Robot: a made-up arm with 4 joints. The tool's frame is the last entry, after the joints.
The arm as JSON. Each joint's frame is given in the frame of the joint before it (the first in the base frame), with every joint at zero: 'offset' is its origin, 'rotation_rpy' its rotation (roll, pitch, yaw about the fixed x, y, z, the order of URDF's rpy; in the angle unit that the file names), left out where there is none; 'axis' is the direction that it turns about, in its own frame. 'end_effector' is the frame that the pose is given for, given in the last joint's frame.
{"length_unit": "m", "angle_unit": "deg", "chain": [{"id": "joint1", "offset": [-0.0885, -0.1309, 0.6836], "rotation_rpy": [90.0, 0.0, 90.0], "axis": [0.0, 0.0, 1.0]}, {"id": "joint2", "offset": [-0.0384, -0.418, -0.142], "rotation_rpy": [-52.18, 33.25, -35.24], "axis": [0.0, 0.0, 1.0]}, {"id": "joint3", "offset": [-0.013, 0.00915, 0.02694], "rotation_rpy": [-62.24, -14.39, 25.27], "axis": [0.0, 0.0, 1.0]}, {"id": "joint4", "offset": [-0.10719, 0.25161, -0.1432], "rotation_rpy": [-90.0, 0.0, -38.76], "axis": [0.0, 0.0, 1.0]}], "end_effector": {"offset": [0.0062, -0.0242, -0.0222], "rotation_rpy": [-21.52, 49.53, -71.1]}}
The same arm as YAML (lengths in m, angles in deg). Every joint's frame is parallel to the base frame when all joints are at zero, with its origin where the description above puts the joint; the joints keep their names.
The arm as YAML. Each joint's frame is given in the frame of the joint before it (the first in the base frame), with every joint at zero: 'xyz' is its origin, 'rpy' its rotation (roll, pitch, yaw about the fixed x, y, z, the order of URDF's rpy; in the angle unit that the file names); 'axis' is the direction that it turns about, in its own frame. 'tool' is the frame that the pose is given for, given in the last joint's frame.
units:
  length: m
  angle: deg
joints:
  - name: joint1
    type: revolute
    origin:
      xyz: [-0.0885, -0.1309, 0.6836]
      rpy: [0.0, 0.0, 0.0]
    axis: [1.0, 0.0, 0.0]
  - name: joint2
    type: revolute
    origin:
      xyz: [-0.142, -0.0384, -0.418]
      rpy: [0.0, 0.0, 0.0]
    axis: [0.512792, 0.730389, 0.451193]
  - name: joint3
    type: revolute
    origin:
      xyz: [0.0149, 0.0108, 0.0253]
      rpy: [0.0, 0.0, 0.0]
    axis: [-0.0001, 0.0001, 1.0]
  - name: joint4
    type: revolute
    origin:
      xyz: [-0.1291, -0.2411, -0.1432]
      rpy: [0.0, 0.0, 0.0]
    axis: [-1.0, 0.0001, -0.0001]
tool:
  origin:
    xyz: [0.0222, 0.0062, 0.0242]
    rpy: [-45.76, -37.89, 15.45]

